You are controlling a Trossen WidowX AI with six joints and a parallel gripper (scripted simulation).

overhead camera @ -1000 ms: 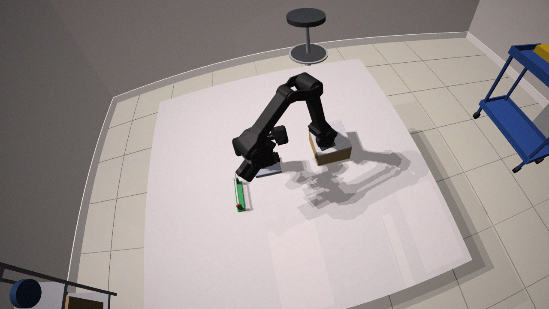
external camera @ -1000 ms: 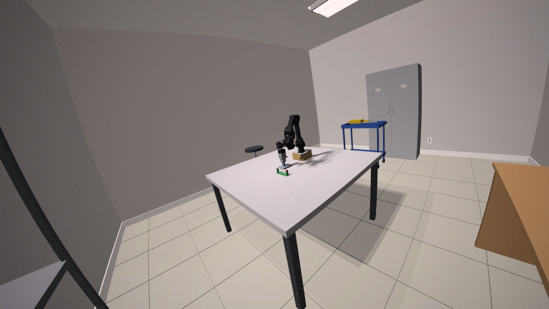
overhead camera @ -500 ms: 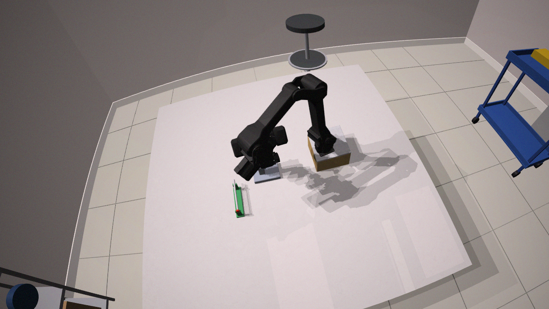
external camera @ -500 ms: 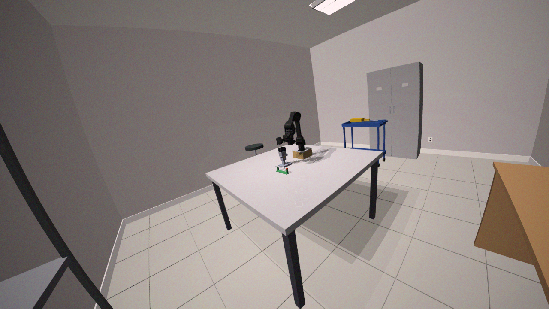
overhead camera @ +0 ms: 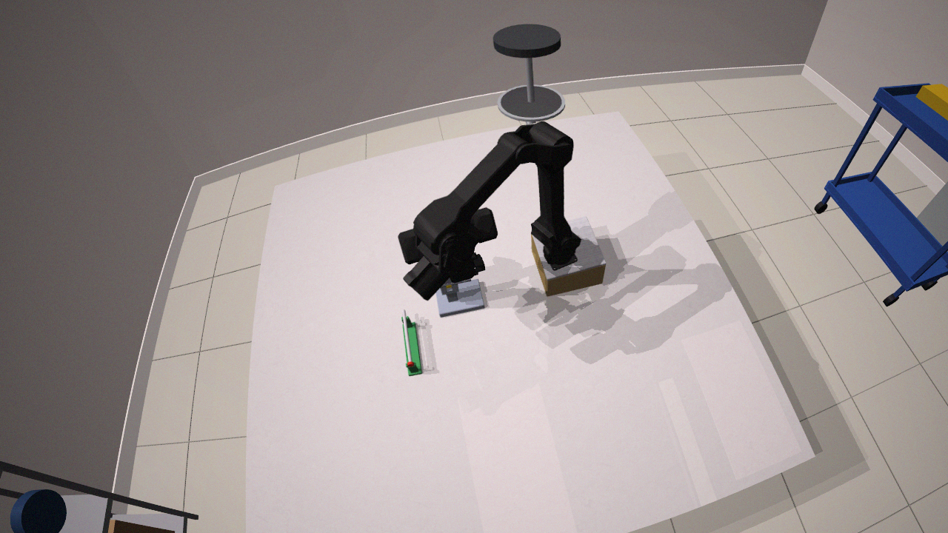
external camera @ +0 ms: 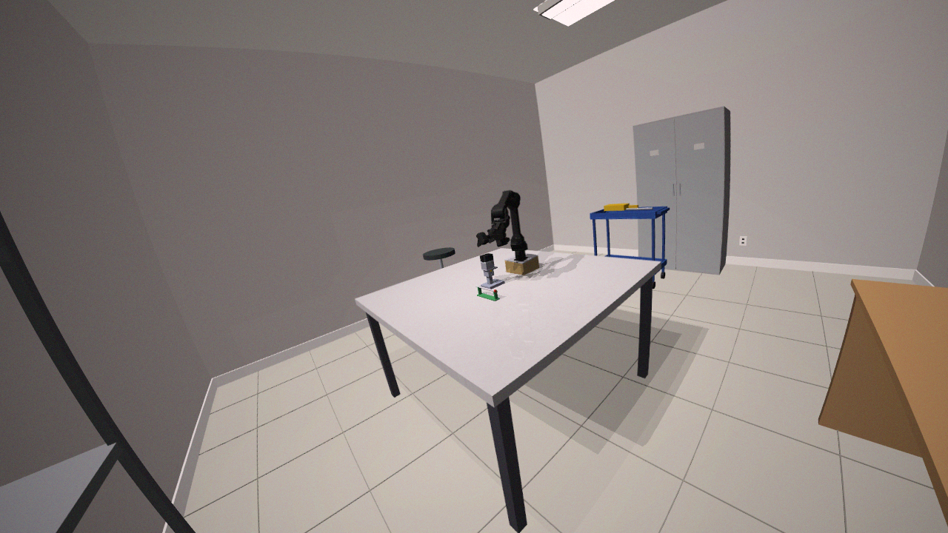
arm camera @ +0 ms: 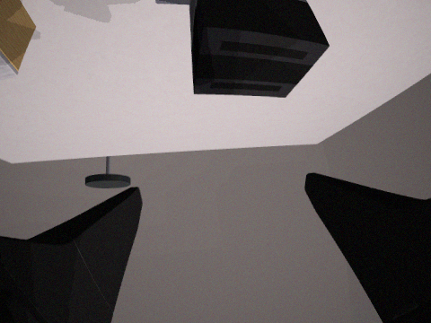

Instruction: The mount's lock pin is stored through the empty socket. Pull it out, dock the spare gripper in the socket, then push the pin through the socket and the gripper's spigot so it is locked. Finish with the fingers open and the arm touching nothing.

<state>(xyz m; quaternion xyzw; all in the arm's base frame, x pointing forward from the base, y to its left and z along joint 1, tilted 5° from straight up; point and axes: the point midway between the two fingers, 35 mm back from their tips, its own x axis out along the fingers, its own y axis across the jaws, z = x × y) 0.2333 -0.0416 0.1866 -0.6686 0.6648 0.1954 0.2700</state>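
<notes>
My gripper tip is now 21 cm above the green pin rest, 15 cm short of it and 12 cm to the right of it. From my gripper tip the other things lie so: spare gripper: 11 cm below, 3 cm to the left, 2 cm ahead; grey mount: 18 cm below, 3 cm to the left, 1 cm ahead.
</notes>
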